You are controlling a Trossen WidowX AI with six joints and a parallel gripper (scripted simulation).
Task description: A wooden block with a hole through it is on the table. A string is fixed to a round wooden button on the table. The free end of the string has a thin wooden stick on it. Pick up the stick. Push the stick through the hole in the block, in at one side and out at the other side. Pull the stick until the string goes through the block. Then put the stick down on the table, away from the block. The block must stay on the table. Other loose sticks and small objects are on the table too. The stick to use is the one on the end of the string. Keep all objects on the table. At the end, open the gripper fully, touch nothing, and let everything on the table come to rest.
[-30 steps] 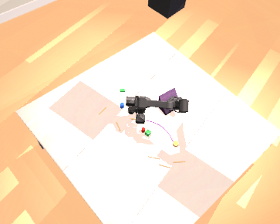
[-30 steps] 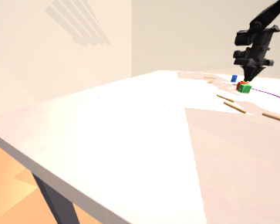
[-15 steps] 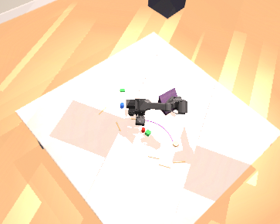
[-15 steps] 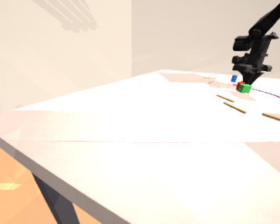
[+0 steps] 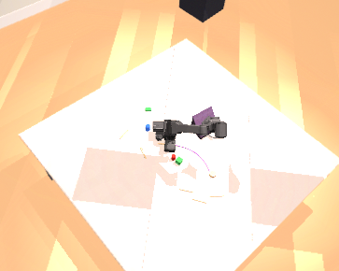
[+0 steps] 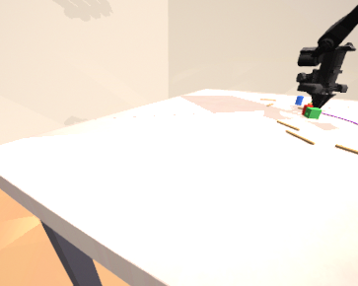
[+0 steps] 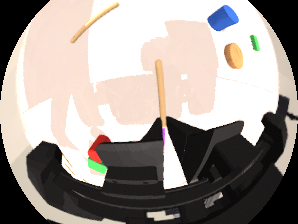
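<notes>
My gripper tip is now 5 cm short of the red piece, 8 cm to the right of it and 2 cm below it. The rest, counted from my gripper tip: thin wooden stick: 1 cm ahead, 1 cm to the right; blue cylinder: 2 cm ahead, 16 cm to the right, 2 cm above; green cube: 5 cm ahead, 11 cm to the left, 1 cm above.
</notes>
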